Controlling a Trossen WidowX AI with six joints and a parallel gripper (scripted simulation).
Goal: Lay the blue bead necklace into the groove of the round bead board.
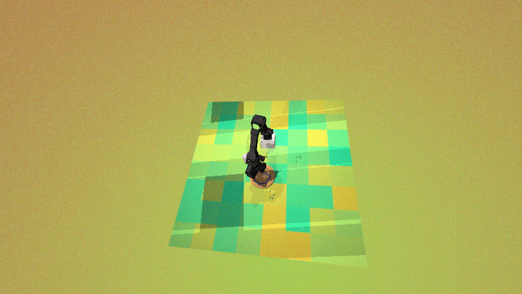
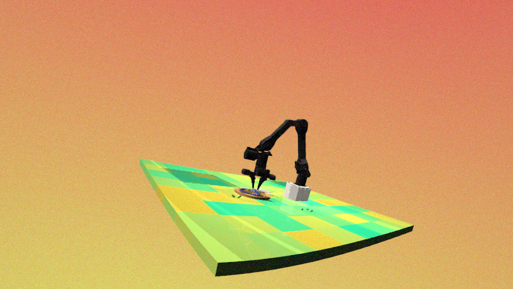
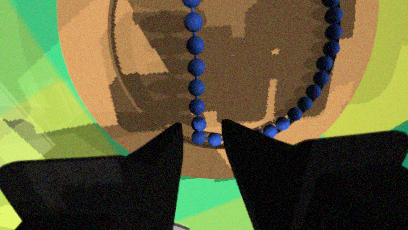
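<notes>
Now: the round bead board 40 mm ahead of my gripper tip, 30 mm to the left of it and 10 mm below it. From my gripper tip the other things lie so: flat grey piece (130 mm behind, 70 mm to the right, 20 mm below).
</notes>
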